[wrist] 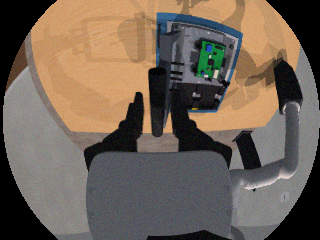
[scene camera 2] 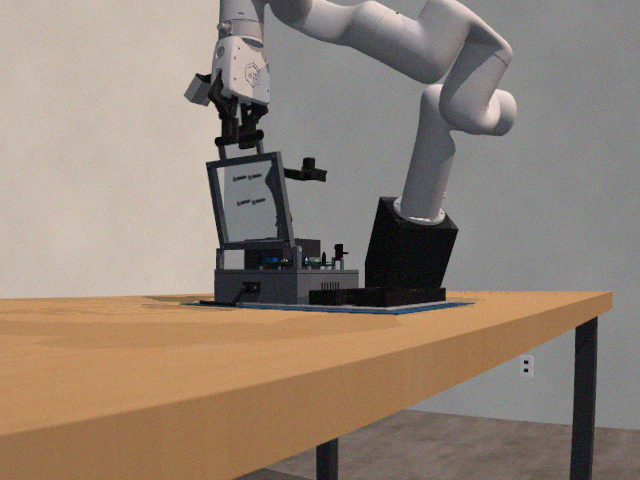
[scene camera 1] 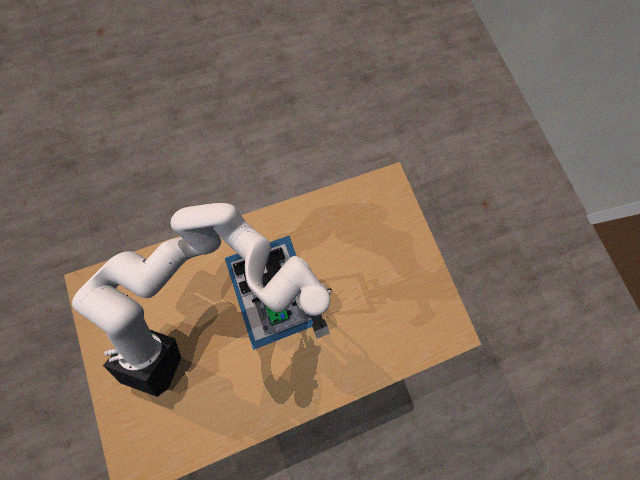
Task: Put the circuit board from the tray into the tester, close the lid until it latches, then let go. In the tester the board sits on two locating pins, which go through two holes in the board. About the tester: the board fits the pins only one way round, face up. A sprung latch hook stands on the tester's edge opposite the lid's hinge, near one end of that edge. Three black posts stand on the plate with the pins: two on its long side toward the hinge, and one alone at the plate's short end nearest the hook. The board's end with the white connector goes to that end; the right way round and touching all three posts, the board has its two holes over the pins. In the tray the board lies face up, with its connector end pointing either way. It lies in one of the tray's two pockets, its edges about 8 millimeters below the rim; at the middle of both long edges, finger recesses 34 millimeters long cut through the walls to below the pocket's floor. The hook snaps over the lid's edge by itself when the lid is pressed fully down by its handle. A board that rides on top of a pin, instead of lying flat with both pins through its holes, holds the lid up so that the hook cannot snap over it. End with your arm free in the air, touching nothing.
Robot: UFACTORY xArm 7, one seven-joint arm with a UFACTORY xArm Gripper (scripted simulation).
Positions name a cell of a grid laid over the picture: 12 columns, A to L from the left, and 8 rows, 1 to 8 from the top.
Labels:
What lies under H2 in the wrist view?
A green circuit board.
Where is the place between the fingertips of my gripper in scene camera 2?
E3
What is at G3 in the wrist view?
A clear lid.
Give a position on a clear lid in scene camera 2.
At E4

